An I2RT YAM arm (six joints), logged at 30 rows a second.
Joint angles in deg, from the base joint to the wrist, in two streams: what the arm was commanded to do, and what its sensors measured. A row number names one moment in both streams.
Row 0, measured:
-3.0, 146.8, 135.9, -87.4, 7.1, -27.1
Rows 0 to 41, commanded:
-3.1, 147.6, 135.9, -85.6, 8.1, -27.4
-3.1, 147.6, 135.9, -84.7, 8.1, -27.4
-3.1, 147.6, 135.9, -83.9, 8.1, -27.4
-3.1, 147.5, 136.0, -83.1, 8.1, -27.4
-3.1, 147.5, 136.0, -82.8, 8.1, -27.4
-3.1, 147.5, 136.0, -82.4, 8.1, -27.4
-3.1, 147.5, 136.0, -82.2, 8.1, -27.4
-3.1, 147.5, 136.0, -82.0, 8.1, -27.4
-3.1, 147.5, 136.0, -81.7, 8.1, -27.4
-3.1, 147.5, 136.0, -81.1, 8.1, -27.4
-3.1, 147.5, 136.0, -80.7, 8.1, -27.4
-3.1, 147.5, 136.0, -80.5, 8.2, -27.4
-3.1, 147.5, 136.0, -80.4, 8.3, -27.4
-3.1, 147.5, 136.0, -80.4, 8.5, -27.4
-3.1, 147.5, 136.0, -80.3, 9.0, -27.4
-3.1, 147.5, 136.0, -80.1, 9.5, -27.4
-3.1, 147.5, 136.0, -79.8, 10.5, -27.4
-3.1, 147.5, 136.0, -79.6, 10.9, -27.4
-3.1, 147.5, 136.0, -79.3, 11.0, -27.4
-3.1, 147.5, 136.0, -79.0, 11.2, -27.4
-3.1, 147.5, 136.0, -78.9, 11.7, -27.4
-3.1, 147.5, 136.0, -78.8, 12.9, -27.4
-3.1, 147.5, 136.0, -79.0, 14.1, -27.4
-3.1, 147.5, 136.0, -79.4, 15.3, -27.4
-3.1, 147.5, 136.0, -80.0, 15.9, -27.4
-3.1, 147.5, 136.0, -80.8, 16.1, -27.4
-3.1, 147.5, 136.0, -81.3, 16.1, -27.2
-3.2, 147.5, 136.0, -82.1, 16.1, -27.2
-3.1, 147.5, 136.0, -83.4, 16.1, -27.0
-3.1, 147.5, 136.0, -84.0, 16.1, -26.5
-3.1, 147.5, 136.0, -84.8, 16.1, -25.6
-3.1, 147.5, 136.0, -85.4, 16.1, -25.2
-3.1, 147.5, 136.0, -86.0, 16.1, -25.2
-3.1, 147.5, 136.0, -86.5, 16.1, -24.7
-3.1, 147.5, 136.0, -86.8, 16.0, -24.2
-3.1, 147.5, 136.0, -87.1, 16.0, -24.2
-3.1, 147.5, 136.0, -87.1, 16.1, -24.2
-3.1, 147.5, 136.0, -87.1, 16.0, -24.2
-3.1, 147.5, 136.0, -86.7, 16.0, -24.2
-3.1, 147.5, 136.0, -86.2, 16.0, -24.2
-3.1, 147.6, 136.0, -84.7, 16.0, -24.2
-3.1, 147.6, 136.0, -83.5, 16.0, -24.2
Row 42, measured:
-3.0, 147.0, 135.9, -85.9, 15.0, -25.5
